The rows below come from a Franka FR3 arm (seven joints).
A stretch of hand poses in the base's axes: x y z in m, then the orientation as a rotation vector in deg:
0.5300 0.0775 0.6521 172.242 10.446 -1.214
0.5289 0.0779 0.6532 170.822 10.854 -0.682
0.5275 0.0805 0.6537 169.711 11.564 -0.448
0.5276 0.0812 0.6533 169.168 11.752 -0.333
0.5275 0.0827 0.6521 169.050 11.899 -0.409
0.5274 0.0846 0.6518 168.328 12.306 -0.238
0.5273 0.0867 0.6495 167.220 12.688 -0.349
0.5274 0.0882 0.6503 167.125 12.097 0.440
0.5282 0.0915 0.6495 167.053 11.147 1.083
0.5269 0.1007 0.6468 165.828 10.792 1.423
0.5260 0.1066 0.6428 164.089 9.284 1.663
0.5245 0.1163 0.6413 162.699 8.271 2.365
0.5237 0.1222 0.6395 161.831 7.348 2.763
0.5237 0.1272 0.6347 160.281 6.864 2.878
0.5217 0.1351 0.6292 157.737 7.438 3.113
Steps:
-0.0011 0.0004 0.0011 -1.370 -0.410 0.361
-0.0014 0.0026 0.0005 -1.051 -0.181 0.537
0.0001 0.0007 -0.0004 -0.523 -0.099 0.158
-0.0001 0.0015 -0.0012 -0.111 0.053 0.099
-0.0001 0.0019 -0.0003 -0.683 -0.134 0.319
-0.0001 0.0021 -0.0023 -1.081 0.028 0.306
0.0001 0.0015 0.0008 -0.095 -0.584 -0.336
0.0008 0.0033 -0.0008 -0.097 -0.513 -0.590
-0.0013 0.0092 -0.0027 -1.222 -0.339 -0.167
-0.0009 0.0059 -0.0040 -1.795 -0.408 -0.949
-0.0015 0.0097 -0.0015 -1.393 -0.662 -0.589
-0.0008 0.0059 -0.0018 -0.877 -0.420 -0.577
0.0000 0.0050 -0.0048 -1.555 -0.215 -0.298
-0.0020 0.0079 -0.0055 -2.513 -0.222 0.468

